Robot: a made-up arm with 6 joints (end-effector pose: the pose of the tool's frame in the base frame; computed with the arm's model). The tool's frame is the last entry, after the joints.
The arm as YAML. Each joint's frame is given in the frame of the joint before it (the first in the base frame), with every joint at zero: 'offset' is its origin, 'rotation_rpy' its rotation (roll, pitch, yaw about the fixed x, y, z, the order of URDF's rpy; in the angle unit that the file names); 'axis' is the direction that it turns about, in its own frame. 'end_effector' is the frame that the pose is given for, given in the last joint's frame.
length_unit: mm
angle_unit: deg
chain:
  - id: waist
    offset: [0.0, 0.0, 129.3]
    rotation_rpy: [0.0, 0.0, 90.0]
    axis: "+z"
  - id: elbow
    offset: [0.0, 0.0, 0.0]
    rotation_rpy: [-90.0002, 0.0, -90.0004]
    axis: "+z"
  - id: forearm
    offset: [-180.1, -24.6, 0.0]
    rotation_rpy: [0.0, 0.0, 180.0]
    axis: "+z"
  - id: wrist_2
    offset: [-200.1, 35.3, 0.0]
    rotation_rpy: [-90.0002, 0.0, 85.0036]
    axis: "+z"
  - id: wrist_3
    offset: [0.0, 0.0, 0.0]
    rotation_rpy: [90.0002, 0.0, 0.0]
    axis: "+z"
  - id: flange
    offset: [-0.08, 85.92, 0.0]
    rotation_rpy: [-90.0, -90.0, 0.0]
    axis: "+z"
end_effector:
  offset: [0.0, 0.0, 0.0]
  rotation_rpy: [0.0, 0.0, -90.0]
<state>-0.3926 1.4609 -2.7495 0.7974 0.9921 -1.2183</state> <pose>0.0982 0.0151 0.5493 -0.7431 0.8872 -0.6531</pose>
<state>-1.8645 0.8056 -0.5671 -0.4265 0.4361 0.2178</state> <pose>-0.0630 -0.1562 0.2188 1.9100 1.5316 -1.2751</pose>
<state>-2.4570 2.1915 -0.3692 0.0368 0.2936 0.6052</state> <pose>-0.0545 -0.0457 -0.0181 -2.8204 -0.0588 -0.5273</pose>
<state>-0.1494 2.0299 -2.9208 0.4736 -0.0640 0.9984</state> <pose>0.2410 -0.0388 0.5315 0.4379 0.3744 1.2802</pose>
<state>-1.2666 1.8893 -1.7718 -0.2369 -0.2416 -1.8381</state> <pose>0.1144 -0.3484 0.3216 0.8073 -1.7354 2.3452</pose>
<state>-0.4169 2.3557 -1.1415 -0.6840 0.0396 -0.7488</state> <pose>0.2570 -0.1162 -0.0146 -1.3889 2.5117 -0.5018</pose>
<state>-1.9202 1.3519 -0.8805 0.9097 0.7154 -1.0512</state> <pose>-0.0356 -0.2279 0.1946 1.5343 1.7538 -0.4572</pose>
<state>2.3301 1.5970 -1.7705 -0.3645 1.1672 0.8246</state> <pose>-0.1667 0.2166 0.3153 -1.8240 1.8937 0.9101</pose>
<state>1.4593 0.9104 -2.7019 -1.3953 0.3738 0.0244</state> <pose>0.0098 -0.1906 0.5520 0.2930 0.3233 0.1436</pose>
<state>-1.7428 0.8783 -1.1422 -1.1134 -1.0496 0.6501</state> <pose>0.0458 -0.1265 0.4155 -0.2497 1.0915 -1.4570</pose>
